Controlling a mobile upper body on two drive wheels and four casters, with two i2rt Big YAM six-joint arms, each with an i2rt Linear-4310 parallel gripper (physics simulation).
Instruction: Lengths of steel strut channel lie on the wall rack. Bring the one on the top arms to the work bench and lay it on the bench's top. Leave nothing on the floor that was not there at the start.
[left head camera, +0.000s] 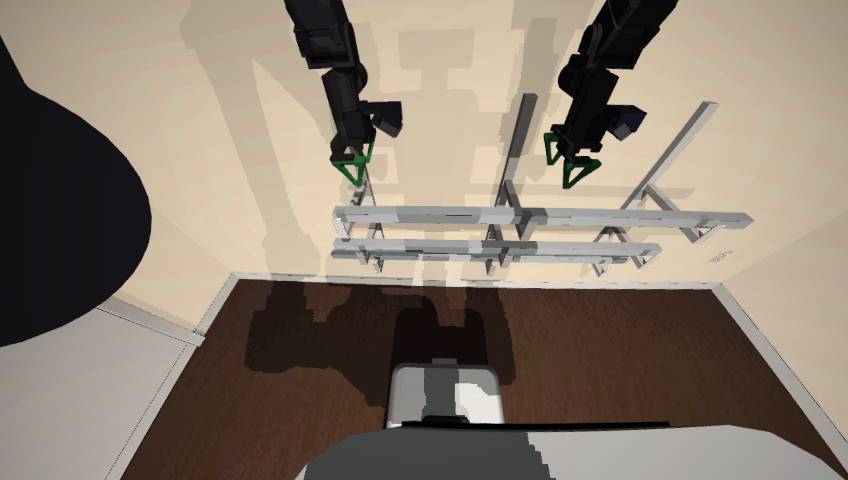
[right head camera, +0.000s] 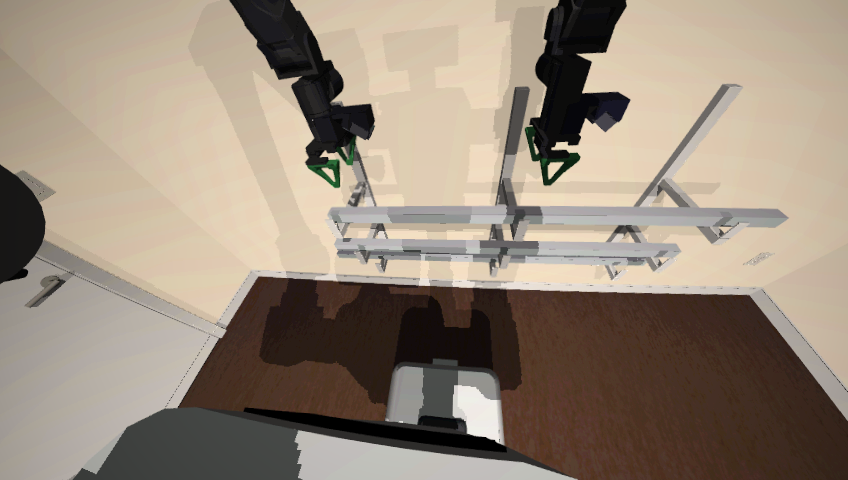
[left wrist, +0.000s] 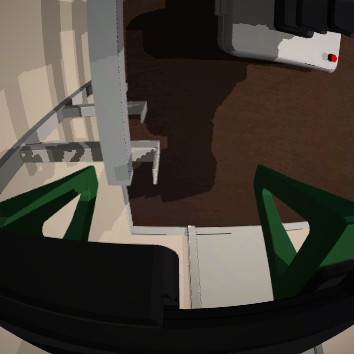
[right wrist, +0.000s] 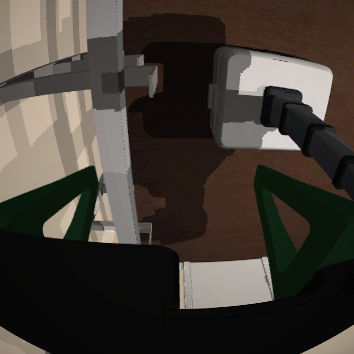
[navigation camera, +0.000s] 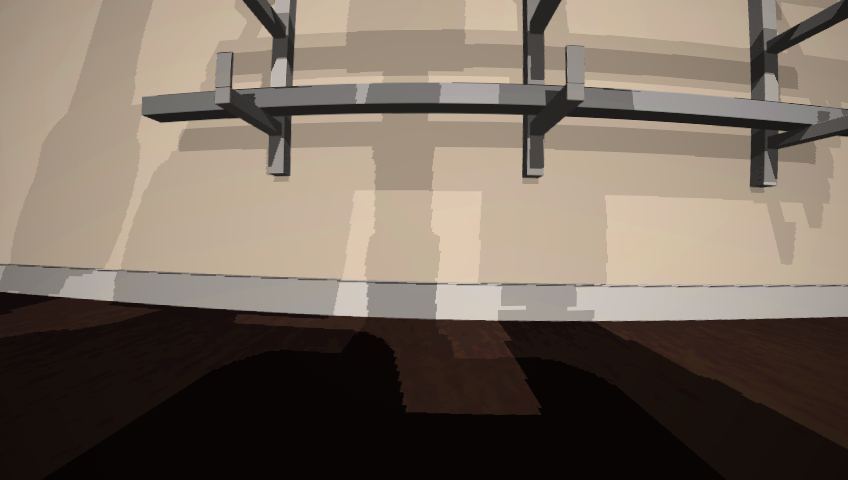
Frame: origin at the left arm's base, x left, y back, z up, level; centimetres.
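Seen in the pictures: left gripper, fingertip midpoint: (left head camera: 362, 173) (right head camera: 344, 175) (left wrist: 175, 173); right gripper, fingertip midpoint: (left head camera: 557, 176) (right head camera: 540, 172) (right wrist: 175, 173).
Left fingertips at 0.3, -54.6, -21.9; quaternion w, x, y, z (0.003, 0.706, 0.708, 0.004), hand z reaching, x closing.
A point is followed by its place in that frame, as x, y, z.
The top strut channel (left head camera: 440, 215) @(-18.8, -62.2, -43.0) (right head camera: 440, 215) @(-22.1, -62.2, -43.0) (left wrist: 107, 75) @(-1.4, -63.9, -42.5) (right wrist: 111, 130) @(-39.7, -63.5, -42.5) lies level across the top arms of the wall rack (left head camera: 522, 130) @(-47.2, -87.4, -26.1) (right head camera: 517, 124) @(-47.3, -87.4, -25.6) (navigation camera: 279, 148). A lower strut (left head camera: 446, 245) @(-22.0, -68.6, -66.5) (right head camera: 440, 245) @(-20.7, -68.6, -66.5) and the lowest strut (navigation camera: 404, 95) @(-17.8, -80.0, -93.1) lie below it. My left gripper (left head camera: 364, 172) @(0.3, -54.6, -21.9) (right head camera: 345, 174) @(0.3, -54.6, -21.9) (left wrist: 175, 173) @(0.3, -54.6, -21.9) is open and empty, above and apart from the top strut near its left end. My right gripper (left head camera: 558, 176) @(-45.8, -54.3, -22.5) (right head camera: 542, 172) @(-45.8, -54.3, -22.5) (right wrist: 175, 173) @(-45.8, -54.3, -22.5) is open and empty, above the strut right of the middle post. The work bench does not show.
The wall stands close behind the rack. My white base (left wrist: 300, 50) @(-4.5, 5.6, -115.0) (right wrist: 305, 85) @(-35.8, 13.0, -115.0) stands on the dark brown floor (left head camera: 595, 344) @(-119.9, -48.4, -140.9) (right head camera: 624, 350) @(-128.4, -49.4, -141.0) in front of it. A pale door (left head camera: 71, 368) @(144.0, -12.4, -87.3) (right head camera: 107, 362) @(144.1, -8.4, -89.3) is at the left. A side wall rises at the right.
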